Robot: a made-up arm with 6 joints. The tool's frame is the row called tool.
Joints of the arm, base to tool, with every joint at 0 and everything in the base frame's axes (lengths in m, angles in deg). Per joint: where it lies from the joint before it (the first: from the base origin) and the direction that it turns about. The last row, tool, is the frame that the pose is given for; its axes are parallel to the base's.
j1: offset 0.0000 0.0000 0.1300 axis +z
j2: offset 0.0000 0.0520 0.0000 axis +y
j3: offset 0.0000 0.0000 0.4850 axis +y
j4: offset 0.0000 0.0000 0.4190 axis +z
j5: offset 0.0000 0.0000 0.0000 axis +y
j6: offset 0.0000 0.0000 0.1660 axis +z
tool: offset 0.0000 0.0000 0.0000
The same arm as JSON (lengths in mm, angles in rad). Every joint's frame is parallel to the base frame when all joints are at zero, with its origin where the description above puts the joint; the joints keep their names.
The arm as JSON. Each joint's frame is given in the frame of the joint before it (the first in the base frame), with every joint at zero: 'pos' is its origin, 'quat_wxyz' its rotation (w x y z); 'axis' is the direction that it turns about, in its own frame. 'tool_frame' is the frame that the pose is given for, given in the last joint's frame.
{"length_unit": "mm", "angle_unit": "rad", "joints": [
  {"joint": "j1", "pos": [0.0, 0.0, 130.0], "quat_wxyz": [1.0, 0.0, 0.0, 0.0], "axis": [0.0, 0.0, 1.0]},
  {"joint": "j2", "pos": [0.0, 52.0, 0.0], "quat_wxyz": [1.0, 0.0, 0.0, 0.0], "axis": [0.0, 1.0, 0.0]},
  {"joint": "j3", "pos": [0.0, 0.0, 485.0], "quat_wxyz": [1.0, 0.0, 0.0, 0.0], "axis": [0.0, 1.0, 0.0]},
  {"joint": "j4", "pos": [0.0, 0.0, 419.0], "quat_wxyz": [1.0, 0.0, 0.0, 0.0], "axis": [0.0, 0.0, 1.0]},
  {"joint": "j5", "pos": [0.0, 0.0, 0.0], "quat_wxyz": [1.0, 0.0, 0.0, 0.0], "axis": [0.0, 1.0, 0.0]},
  {"joint": "j6", "pos": [0.0, 0.0, 166.0], "quat_wxyz": [1.0, 0.0, 0.0, 0.0], "axis": [0.0, 0.0, 1.0]}
], "tool_frame": {"pos": [0.0, 0.0, 0.0], "quat_wxyz": [1.0, 0.0, 0.0, 0.0]}}

